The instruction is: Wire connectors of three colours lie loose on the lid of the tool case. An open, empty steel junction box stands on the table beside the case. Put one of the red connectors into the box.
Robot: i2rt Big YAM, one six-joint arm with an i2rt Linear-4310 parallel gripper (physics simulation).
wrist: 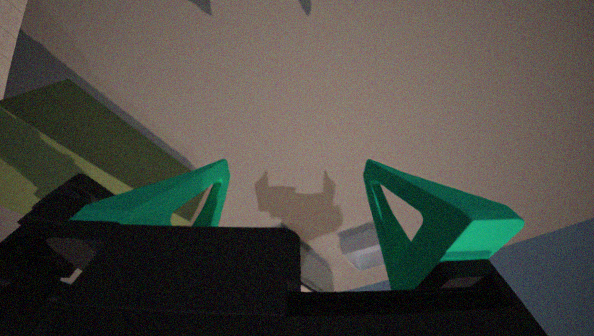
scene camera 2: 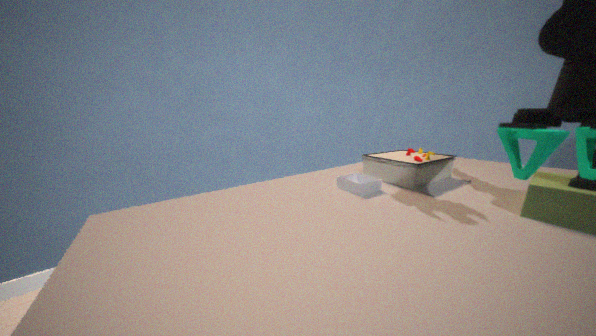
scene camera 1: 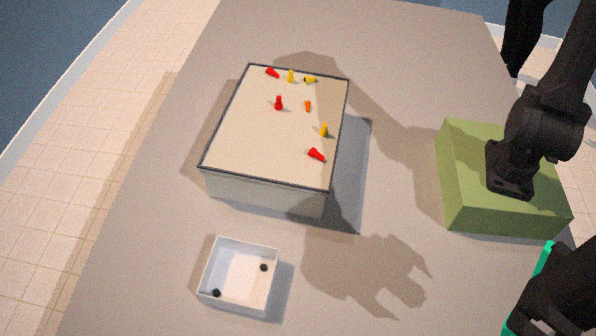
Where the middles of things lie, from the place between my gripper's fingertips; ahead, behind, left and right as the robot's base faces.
I see my gripper 38 cm short of the steel junction box (scene camera 1: 239, 276) and 12 cm above it. The rest, counted from my hand: tool case (scene camera 1: 256, 155) 41 cm ahead, 28 cm to the right, 9 cm below.
